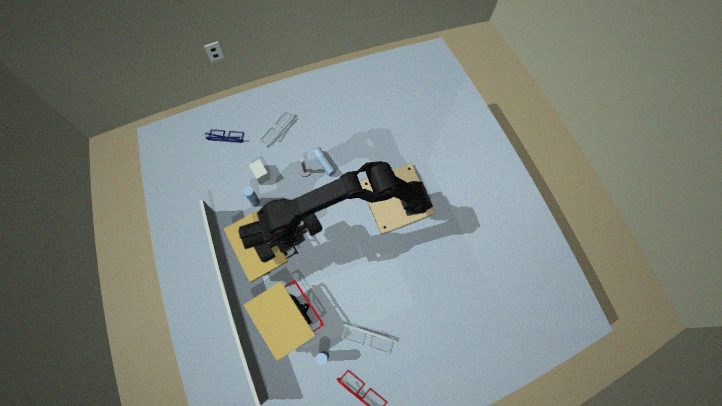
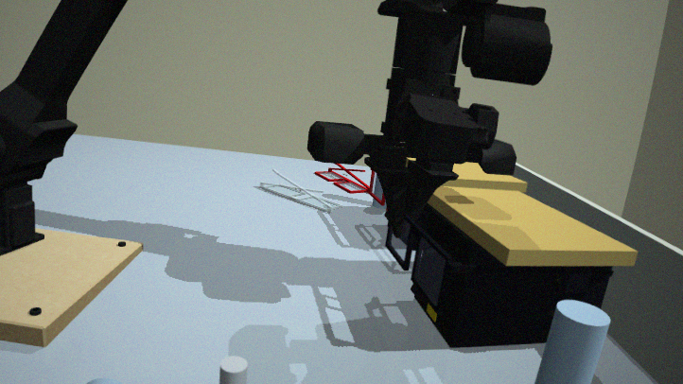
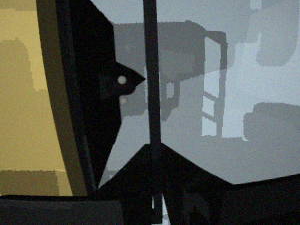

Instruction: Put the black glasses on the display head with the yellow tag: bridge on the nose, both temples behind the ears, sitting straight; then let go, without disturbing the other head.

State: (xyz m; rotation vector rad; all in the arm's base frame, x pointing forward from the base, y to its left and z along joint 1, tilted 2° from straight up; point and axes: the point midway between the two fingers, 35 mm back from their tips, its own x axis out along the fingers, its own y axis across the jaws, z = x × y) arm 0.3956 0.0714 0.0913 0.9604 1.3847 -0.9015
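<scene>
Right now the display head is 8 cm ahead of my gripper tip, 1 cm to the right of it and 1 cm below it. Also, from my gripper tip: clear glasses: 44 cm to the right, 5 cm below, 1 cm ahead; then white block: 27 cm to the right, 8 cm ahead, 4 cm below; then white board: 20 cm ahead, 13 cm to the left, 1 cm below.
</scene>
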